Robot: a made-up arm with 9 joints.
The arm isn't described. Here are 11 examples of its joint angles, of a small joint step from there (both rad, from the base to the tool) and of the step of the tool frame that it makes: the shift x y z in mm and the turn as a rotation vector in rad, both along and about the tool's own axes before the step.
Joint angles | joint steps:
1: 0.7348 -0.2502 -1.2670 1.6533 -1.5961 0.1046 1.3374 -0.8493 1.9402 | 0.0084 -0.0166 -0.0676 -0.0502 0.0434 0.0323 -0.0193 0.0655 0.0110
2: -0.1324 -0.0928 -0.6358 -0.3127 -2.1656 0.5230 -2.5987 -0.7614 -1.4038 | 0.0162 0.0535 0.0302 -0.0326 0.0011 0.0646 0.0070 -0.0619 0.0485
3: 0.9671 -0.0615 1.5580 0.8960 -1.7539 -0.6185 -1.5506 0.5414 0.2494 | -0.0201 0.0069 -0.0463 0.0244 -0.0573 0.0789 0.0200 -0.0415 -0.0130
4: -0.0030 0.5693 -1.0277 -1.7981 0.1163 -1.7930 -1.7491 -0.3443 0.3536 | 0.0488 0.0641 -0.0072 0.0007 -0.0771 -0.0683 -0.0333 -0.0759 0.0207
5: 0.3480 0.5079 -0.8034 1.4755 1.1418 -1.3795 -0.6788 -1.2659 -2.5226 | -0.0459 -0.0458 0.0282 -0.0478 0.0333 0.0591 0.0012 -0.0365 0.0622
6: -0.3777 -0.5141 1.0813 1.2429 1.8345 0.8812 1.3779 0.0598 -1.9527 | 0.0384 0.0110 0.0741 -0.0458 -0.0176 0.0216 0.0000 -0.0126 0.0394
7: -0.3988 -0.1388 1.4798 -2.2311 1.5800 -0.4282 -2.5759 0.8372 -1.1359 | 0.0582 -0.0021 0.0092 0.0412 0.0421 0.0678 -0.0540 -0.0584 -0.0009
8: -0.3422 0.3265 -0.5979 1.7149 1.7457 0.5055 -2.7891 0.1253 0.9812 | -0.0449 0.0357 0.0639 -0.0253 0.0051 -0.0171 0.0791 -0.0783 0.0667
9: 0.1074 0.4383 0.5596 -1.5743 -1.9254 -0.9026 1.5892 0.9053 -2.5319 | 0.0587 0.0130 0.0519 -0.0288 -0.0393 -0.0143 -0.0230 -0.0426 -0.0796
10: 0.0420 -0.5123 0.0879 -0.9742 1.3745 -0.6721 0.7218 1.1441 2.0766 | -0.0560 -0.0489 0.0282 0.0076 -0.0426 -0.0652 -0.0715 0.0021 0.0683
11: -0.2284 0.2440 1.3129 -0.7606 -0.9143 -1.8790 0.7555 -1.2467 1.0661 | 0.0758 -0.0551 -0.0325 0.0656 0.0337 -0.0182 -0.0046 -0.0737 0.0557
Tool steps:
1: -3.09 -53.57 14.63 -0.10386 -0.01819 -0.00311
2: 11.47 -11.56 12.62 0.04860 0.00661 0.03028
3: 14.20 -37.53 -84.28 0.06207 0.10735 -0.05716
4: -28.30 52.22 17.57 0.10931 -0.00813 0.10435
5: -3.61 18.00 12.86 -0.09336 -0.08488 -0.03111
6: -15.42 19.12 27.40 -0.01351 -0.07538 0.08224
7: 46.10 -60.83 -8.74 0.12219 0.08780 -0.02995
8: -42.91 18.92 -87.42 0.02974 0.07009 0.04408
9: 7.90 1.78 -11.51 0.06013 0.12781 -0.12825
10: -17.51 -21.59 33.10 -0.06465 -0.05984 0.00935
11: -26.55 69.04 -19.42 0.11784 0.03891 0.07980
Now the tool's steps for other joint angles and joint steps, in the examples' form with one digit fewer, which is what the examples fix.
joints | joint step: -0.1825 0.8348 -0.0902 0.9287 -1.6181 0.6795 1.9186 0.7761 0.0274 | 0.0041 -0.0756 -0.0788 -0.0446 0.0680 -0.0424 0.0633 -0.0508 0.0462
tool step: -4.1 102.1 -95.4 -0.1100 0.0679 0.1571
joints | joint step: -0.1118 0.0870 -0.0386 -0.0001 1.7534 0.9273 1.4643 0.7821 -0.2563 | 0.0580 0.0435 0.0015 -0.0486 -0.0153 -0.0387 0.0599 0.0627 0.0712
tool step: -43.3 101.1 68.8 -0.0320 -0.1542 0.1492
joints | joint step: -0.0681 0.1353 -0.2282 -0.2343 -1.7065 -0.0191 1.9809 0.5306 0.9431 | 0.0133 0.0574 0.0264 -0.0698 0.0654 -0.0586 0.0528 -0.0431 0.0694
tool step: -0.6 85.7 -10.0 0.1686 -0.0340 0.0995
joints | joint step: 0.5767 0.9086 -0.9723 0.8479 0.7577 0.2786 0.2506 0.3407 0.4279 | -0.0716 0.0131 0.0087 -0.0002 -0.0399 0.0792 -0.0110 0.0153 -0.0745
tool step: -2.1 -84.0 0.9 0.1248 0.0229 -0.1230
